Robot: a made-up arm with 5 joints. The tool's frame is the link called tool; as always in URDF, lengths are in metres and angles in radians. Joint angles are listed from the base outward. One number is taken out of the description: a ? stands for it. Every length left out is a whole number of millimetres.
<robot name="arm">
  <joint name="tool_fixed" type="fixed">
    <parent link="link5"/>
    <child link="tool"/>
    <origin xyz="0 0 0" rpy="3.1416 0 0"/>
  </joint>
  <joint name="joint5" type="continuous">
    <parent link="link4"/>
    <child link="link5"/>
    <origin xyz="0.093 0 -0.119"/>
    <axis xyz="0 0 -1"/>
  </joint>
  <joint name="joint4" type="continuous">
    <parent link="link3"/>
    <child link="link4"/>
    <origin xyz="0.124 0 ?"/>
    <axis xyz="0 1 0"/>
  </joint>
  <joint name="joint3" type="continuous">
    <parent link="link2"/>
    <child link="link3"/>
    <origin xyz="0.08 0 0.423"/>
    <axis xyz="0 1 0"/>
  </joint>
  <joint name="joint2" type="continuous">
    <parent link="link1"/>
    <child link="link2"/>
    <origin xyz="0 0 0"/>
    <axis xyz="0 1 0"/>
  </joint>
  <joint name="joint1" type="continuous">
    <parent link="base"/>
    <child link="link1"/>
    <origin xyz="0 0 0.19"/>
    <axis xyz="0 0 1"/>
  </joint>
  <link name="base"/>
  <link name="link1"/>
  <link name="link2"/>
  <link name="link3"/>
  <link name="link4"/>
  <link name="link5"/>
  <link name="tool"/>
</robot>
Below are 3 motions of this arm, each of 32 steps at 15 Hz.
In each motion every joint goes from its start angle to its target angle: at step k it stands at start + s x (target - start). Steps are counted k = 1, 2, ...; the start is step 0. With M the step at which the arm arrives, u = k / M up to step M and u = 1 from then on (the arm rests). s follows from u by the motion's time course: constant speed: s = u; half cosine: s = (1 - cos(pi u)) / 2; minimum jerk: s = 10 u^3 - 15 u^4 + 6 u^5.
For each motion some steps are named. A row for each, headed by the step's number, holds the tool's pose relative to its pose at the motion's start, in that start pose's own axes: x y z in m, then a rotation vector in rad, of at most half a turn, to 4 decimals.
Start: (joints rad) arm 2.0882 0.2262 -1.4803 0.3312 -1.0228
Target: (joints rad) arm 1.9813 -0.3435 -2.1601 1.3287 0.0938
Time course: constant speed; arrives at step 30
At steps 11, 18, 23, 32:
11: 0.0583 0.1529 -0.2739 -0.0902 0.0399 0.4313
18: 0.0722 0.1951 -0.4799 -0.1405 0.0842 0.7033
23: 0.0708 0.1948 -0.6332 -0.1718 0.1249 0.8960
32: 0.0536 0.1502 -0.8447 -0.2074 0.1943 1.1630

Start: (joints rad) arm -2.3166 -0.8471 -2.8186 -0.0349 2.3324
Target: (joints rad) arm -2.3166 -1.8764 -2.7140 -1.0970 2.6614
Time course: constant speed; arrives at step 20
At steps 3, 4, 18, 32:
3: -0.1183 -0.1240 -0.0641 0.2106 -0.2109 0.0490
4: -0.1552 -0.1628 -0.0919 0.2785 -0.2836 0.0649
18: -0.4840 -0.5076 -0.6988 1.1010 -1.4153 0.2125
32: -0.4985 -0.5229 -0.7999 1.1977 -1.5930 0.2126

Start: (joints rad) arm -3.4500 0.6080 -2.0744 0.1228 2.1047
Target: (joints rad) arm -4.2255 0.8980 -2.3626 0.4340 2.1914
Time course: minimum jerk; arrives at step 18
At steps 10, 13, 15, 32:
10: 0.4598 -0.1603 -0.0356 0.0792 0.4755 0.1994
13: 0.6573 -0.2056 -0.1240 0.1213 0.6712 0.3107
15: 0.7290 -0.2175 -0.1685 0.1389 0.7435 0.3568
32: 0.7539 -0.2209 -0.1857 0.1454 0.7690 0.3737

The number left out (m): -0.547
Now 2 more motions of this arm.
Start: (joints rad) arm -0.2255 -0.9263 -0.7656 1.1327 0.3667
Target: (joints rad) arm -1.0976 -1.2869 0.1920 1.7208 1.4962
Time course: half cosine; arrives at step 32
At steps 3, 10, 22, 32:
3: -0.0049 0.0095 0.0099 -0.0185 -0.0201 0.0404
10: -0.0632 0.0980 0.0955 -0.1963 -0.1945 0.4263
22: -0.3220 0.2815 0.2701 -0.7467 -0.6126 1.5127
32: -0.4446 0.3061 0.3225 -1.0021 -0.7893 1.9119

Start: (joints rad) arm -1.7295 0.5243 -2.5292 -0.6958 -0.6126
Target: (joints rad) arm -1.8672 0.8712 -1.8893 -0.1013 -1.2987
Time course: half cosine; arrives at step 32
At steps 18, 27, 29, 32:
18: -0.4150 -0.1910 -0.2343 0.6481 -0.7011 -0.4308
27: -0.5859 -0.2451 -0.4838 1.1373 -1.0054 -0.5728
29: -0.5995 -0.2482 -0.5146 1.1954 -1.0333 -0.5807
32: -0.6069 -0.2498 -0.5324 1.2291 -1.0487 -0.5845

